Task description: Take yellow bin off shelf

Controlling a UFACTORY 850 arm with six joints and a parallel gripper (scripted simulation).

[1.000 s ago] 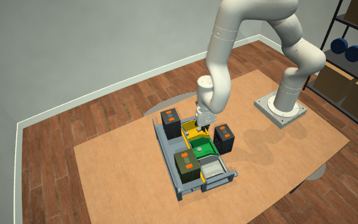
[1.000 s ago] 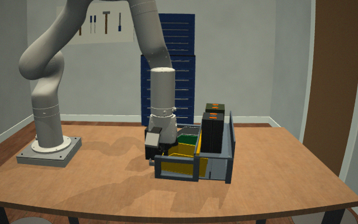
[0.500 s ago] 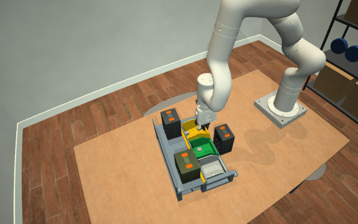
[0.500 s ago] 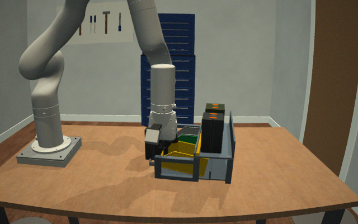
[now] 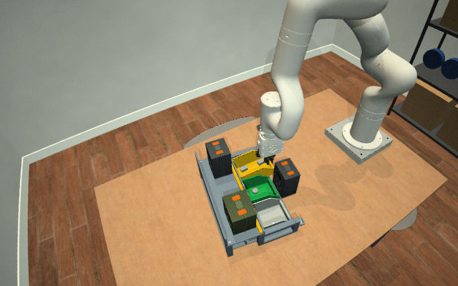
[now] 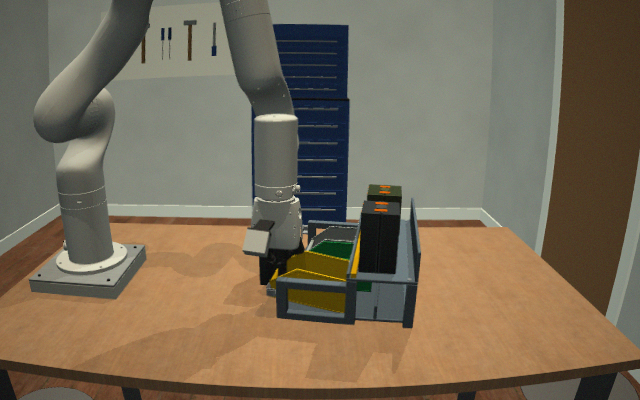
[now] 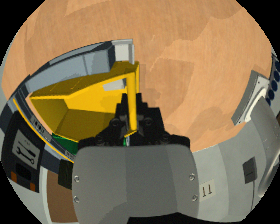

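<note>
Now: the yellow bin 80 mm ahead of my hand, 10 mm to the right of it and 20 mm below it. The rest, counted from my hand: grey bin 130 mm ahead, 210 mm to the left, 30 mm below; olive box 230 mm ahead, 200 mm to the left, 80 mm above; green bin 120 mm ahead, 100 mm to the left, 30 mm below.
</note>
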